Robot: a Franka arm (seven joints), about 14 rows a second.
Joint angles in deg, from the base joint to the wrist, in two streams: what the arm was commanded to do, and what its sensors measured. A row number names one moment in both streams.
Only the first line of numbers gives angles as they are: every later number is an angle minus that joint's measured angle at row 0.
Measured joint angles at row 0:
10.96, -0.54, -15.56, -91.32, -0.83, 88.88, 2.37
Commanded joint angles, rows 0 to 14:
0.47, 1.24, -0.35, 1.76, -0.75, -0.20, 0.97
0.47, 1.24, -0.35, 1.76, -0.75, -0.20, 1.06
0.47, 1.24, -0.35, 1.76, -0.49, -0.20, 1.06
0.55, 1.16, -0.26, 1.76, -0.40, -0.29, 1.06
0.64, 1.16, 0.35, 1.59, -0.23, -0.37, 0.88
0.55, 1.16, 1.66, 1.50, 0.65, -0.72, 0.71
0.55, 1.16, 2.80, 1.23, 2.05, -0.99, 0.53
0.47, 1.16, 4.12, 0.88, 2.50, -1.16, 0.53
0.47, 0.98, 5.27, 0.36, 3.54, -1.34, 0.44
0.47, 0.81, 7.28, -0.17, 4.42, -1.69, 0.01
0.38, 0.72, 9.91, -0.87, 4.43, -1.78, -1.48
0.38, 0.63, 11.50, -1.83, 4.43, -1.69, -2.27
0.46, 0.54, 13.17, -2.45, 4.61, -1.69, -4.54
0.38, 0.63, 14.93, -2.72, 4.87, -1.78, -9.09
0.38, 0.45, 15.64, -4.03, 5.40, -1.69, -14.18
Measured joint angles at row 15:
0.50, 0.97, 14.49, -2.27, 3.97, -1.32, -5.98
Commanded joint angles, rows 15 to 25:
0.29, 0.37, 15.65, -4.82, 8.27, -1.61, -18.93
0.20, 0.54, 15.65, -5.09, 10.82, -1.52, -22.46
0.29, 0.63, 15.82, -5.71, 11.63, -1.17, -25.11
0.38, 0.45, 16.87, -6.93, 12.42, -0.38, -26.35
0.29, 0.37, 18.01, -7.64, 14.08, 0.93, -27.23
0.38, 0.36, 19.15, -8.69, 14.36, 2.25, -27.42
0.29, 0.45, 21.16, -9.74, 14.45, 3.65, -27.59
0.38, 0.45, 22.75, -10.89, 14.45, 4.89, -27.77
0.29, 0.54, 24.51, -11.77, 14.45, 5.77, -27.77
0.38, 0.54, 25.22, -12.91, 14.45, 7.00, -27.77
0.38, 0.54, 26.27, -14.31, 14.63, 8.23, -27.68
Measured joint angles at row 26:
0.54, 1.15, 25.12, -11.42, 13.24, 5.73, -25.93
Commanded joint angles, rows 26 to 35:
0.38, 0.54, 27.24, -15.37, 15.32, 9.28, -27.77
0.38, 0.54, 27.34, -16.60, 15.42, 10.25, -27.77
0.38, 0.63, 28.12, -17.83, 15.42, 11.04, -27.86
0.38, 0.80, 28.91, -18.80, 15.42, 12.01, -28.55
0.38, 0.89, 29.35, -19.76, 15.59, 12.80, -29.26
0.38, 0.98, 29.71, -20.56, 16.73, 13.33, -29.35
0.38, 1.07, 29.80, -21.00, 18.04, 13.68, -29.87
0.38, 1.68, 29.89, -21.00, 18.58, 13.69, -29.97
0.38, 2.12, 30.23, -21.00, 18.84, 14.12, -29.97
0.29, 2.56, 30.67, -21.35, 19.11, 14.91, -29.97
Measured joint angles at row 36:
0.53, 1.84, 30.04, -20.69, 17.09, 13.07, -28.21
